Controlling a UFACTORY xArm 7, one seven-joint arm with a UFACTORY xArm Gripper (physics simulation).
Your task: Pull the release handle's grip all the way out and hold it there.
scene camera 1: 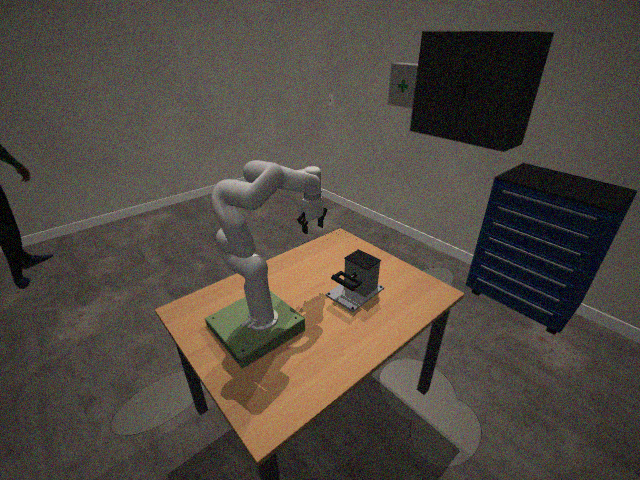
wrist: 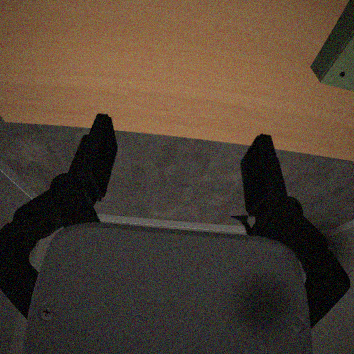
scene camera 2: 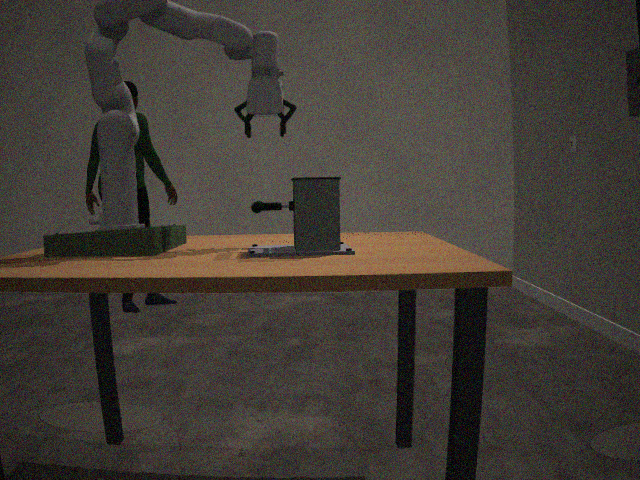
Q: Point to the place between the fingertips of my gripper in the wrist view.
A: At 182, 138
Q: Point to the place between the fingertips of my gripper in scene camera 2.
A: At 265, 137
